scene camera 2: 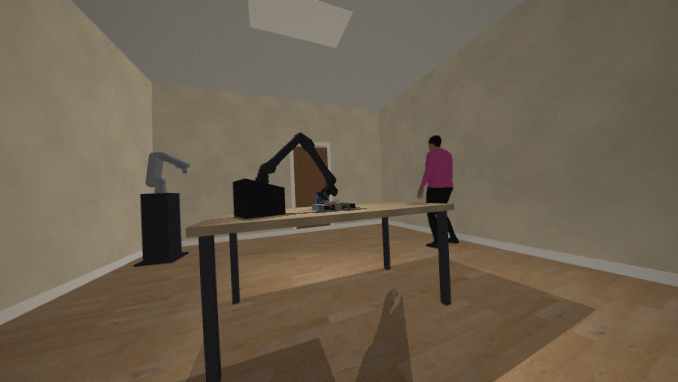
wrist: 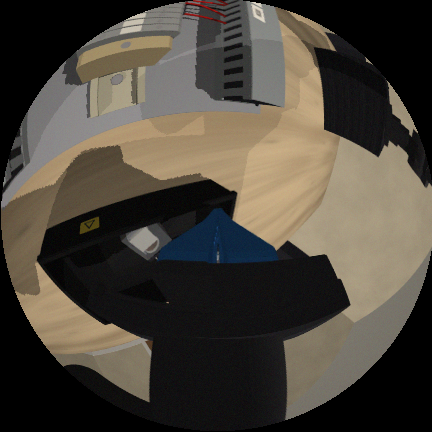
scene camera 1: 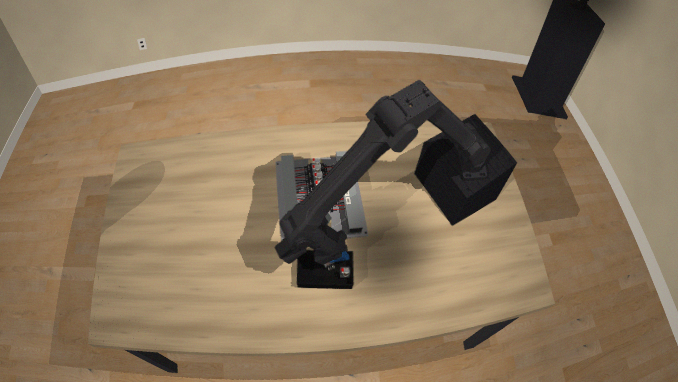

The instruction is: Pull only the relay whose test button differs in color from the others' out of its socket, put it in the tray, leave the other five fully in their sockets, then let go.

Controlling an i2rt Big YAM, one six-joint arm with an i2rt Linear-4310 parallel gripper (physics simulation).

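Places are measured from the arm's base along level axes (x ahead, y left, z up), in metres.
Pixels of known places: gripper, fingertip midpoint: (wrist: 217,214) (scene camera 1: 348,257); arm's base, link origin: (scene camera 2: 261,186) (wrist: 386,123) (scene camera 1: 471,163).
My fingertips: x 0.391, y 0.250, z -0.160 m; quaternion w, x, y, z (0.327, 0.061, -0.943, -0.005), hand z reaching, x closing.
Observation:
For each thing: its top centre in the pictures, then the offset to it from my fingertips. "spot": a spot on its surface instead. Level surfaces: height alone.
- black tray, top centre: (wrist: 150,278) (scene camera 1: 325,267) dx +0.068, dy +0.037, dz +0.005 m
- relay with a red button, top centre: (scene camera 1: 345,269) dx +0.010, dy +0.047, dz +0.017 m
- second relay, top centre: (wrist: 150,243) (scene camera 1: 328,261) dx +0.057, dy +0.010, dz -0.006 m
- grey panel, surface spot: (wrist: 172,95) spot: dx +0.031, dy -0.093, dz -0.027 m
- table, surface height: dz -0.030 m
My gripper (scene camera 1: 341,257) (wrist: 217,214) is shut and empty, its blue fingertips together low over the black tray (scene camera 1: 309,280) (wrist: 135,211). In the scene camera 1 view, a relay with a red button (scene camera 1: 345,271) lies in the tray's right part. A second relay (scene camera 1: 329,267) (wrist: 146,240) lies in the tray to its left, partly covered by my gripper from above; its button colour cannot be made out. The grey panel (scene camera 1: 286,190) (wrist: 172,95) stands behind the tray. Relays with red buttons (scene camera 1: 317,167) show in its row; my arm hides the row's nearer part.
Grey slotted ducts (scene camera 1: 356,215) (wrist: 267,60) edge the panel, with red and black wires between them. The black base box (scene camera 1: 450,200) (scene camera 2: 259,200) carries my arm at the right. A person in pink (scene camera 2: 440,167) stands beyond the table (scene camera 2: 400,207). Another robot arm (scene camera 2: 156,170) stands on a pedestal.

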